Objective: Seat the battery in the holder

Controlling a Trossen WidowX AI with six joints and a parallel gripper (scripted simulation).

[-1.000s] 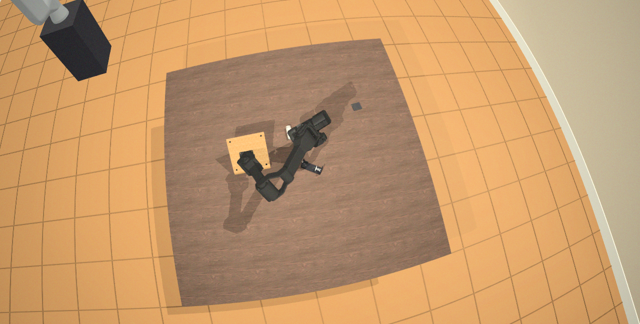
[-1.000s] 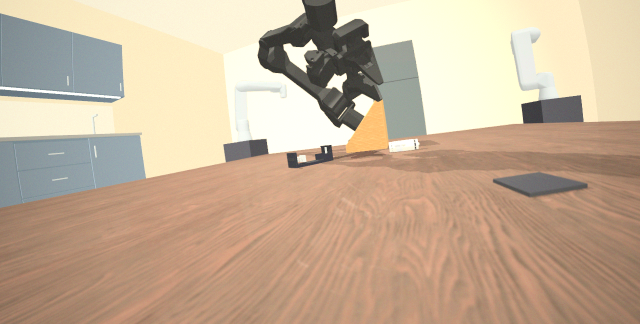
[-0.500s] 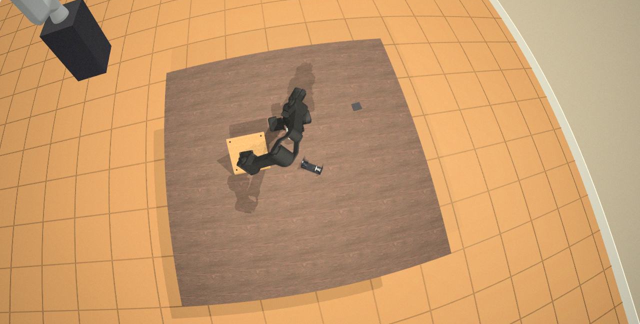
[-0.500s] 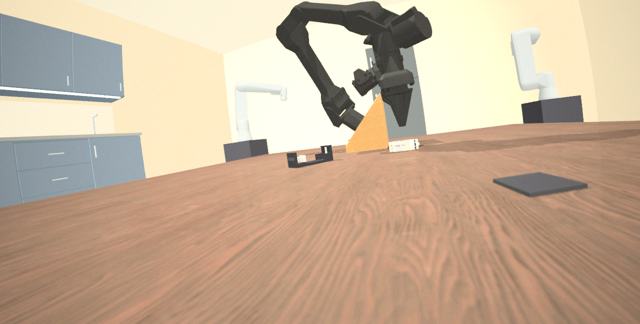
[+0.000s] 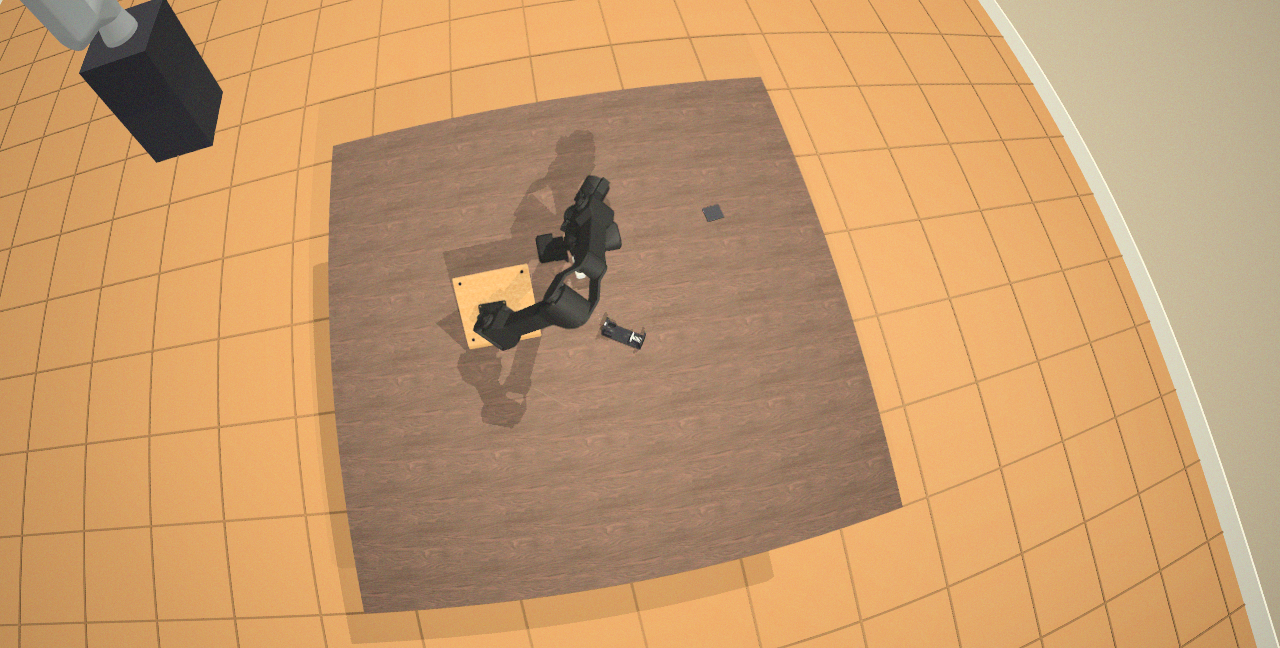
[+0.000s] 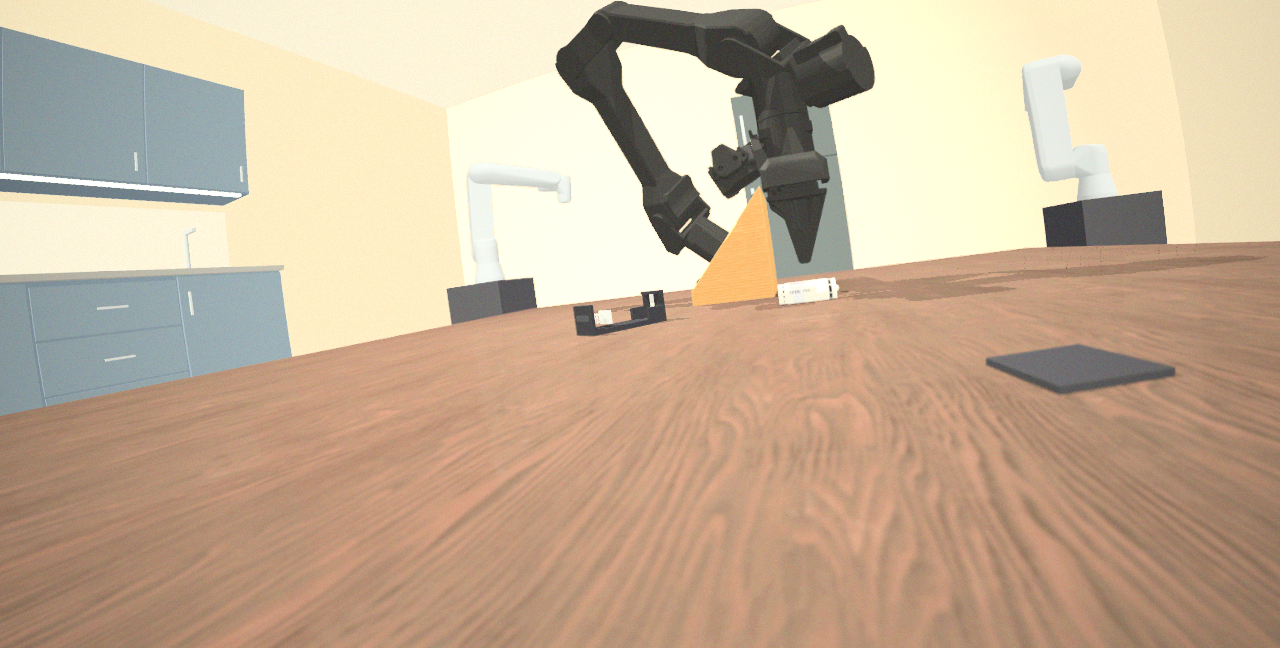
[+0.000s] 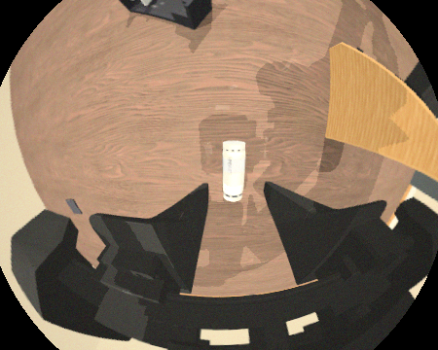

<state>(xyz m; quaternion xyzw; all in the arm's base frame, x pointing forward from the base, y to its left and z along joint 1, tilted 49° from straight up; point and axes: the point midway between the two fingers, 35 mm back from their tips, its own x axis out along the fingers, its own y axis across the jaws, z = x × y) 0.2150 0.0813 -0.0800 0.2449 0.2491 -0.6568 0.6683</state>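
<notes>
Right now my gripper tip is 30 mm above the battery. From my gripper tip the other things lie so: dark flat square 360 mm ahead, 80 mm to the left, 40 mm below.
</notes>
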